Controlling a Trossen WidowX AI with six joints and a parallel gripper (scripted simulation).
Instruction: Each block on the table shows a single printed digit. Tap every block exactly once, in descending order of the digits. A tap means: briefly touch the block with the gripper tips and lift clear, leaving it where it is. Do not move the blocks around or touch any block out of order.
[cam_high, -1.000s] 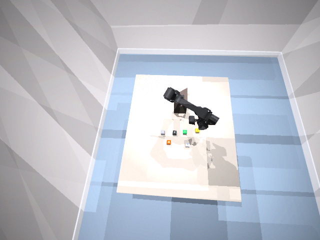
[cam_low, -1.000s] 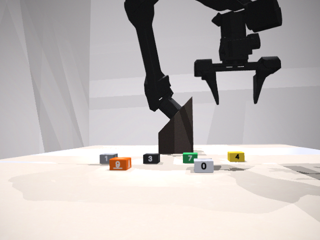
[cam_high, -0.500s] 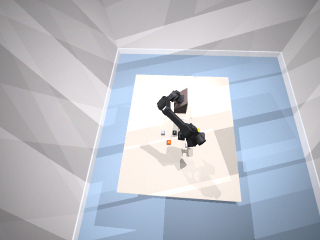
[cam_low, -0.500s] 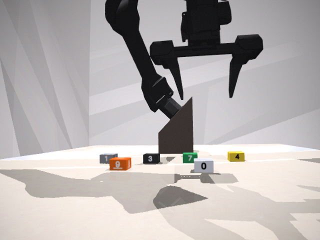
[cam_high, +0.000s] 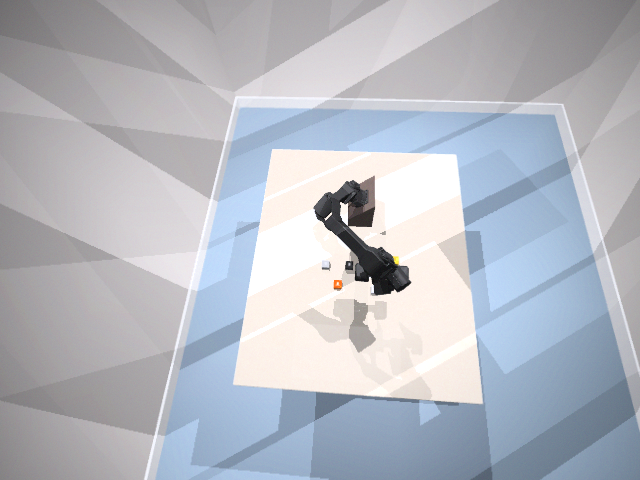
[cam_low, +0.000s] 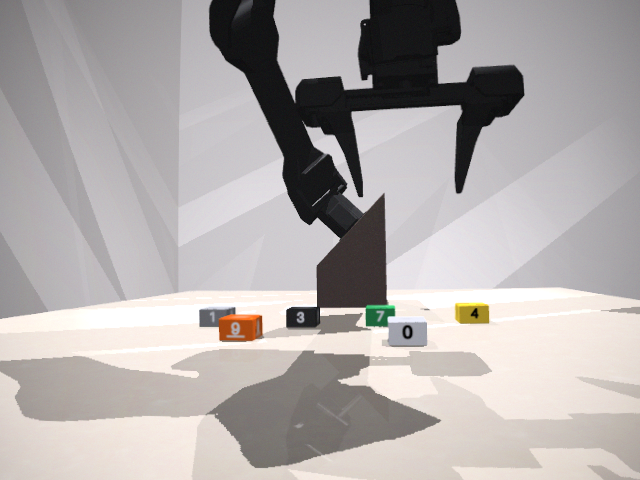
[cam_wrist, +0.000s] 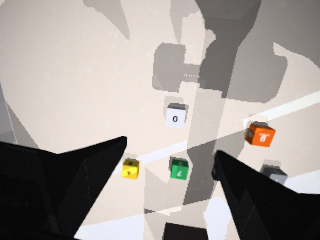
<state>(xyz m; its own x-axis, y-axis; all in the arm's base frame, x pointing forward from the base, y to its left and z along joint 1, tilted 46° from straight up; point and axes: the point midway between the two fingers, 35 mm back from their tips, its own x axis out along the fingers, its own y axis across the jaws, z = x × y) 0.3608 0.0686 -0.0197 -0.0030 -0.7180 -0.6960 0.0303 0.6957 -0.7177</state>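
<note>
Right now my gripper tip is 16 cm to the left of the orange 9 block, 12 cm above it and 2 cm past it. Round my gripper tip: white 0 block: 12 cm below; green 7 block: 12 cm below, 11 cm behind, 3 cm to the right; yellow 4 block: 13 cm behind, 12 cm below, 8 cm to the left.
</note>
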